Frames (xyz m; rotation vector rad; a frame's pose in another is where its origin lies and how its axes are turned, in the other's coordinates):
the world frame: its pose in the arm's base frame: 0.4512 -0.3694 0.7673 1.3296 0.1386 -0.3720
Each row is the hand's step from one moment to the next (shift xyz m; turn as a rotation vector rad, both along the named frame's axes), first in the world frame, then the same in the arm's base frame.
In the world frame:
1: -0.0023 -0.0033 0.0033 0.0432 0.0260 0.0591
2: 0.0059 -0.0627 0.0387 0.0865 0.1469 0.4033
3: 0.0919 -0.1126 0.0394 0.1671 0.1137 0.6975
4: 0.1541 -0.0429 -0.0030 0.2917 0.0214 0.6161
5: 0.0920 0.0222 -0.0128 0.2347 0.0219 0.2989
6: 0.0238 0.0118 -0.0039 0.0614 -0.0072 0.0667
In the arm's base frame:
1: -0.0036 -0.0034 -0.0015 0.0426 -0.0600 0.0248
2: -0.0203 -0.0503 -0.0502 0.0858 -0.3769 0.2057
3: 0.0428 -0.0764 -0.1225 0.1168 -0.6818 0.2212
4: 0.1295 -0.0338 -0.0877 0.2106 -0.6439 0.0782
5: 0.0949 -0.0005 -0.0110 0.1930 -0.3275 0.0198
6: 0.0267 0.0016 0.0026 0.0474 -0.0771 -0.0095

